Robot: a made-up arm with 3 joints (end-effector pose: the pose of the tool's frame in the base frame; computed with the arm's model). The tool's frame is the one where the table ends.
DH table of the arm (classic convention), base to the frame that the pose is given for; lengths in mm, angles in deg. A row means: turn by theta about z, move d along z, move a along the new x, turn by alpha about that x. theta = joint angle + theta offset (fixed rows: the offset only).
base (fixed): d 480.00; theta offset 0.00; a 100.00; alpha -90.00
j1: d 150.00; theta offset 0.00; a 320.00; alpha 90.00
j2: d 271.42; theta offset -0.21; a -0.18; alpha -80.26
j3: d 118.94; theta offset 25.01; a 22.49; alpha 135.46
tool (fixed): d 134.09; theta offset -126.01; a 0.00; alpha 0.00
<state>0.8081 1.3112 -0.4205</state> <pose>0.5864 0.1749 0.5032 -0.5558 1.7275 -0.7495</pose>
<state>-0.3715 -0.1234 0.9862</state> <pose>0.3930 0.1621 0.8808 -0.6201 1.6613 -2.1004</pose>
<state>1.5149 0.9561 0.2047</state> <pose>0.4556 0.2177 0.1466 -1.7509 2.1462 -0.5910</pose>
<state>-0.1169 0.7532 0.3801</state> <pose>0.4310 0.2180 0.8438 -0.7038 1.0113 -1.5335</pose>
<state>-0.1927 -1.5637 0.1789</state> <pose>0.3615 0.0776 0.8757 -1.0665 -1.1713 1.9569</pose>
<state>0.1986 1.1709 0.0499</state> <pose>0.4970 0.2128 0.7540 -0.7342 1.1050 -1.0352</pose>
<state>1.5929 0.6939 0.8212</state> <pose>0.3744 0.2280 0.0935 2.4563 -1.8233 0.2202</pose>
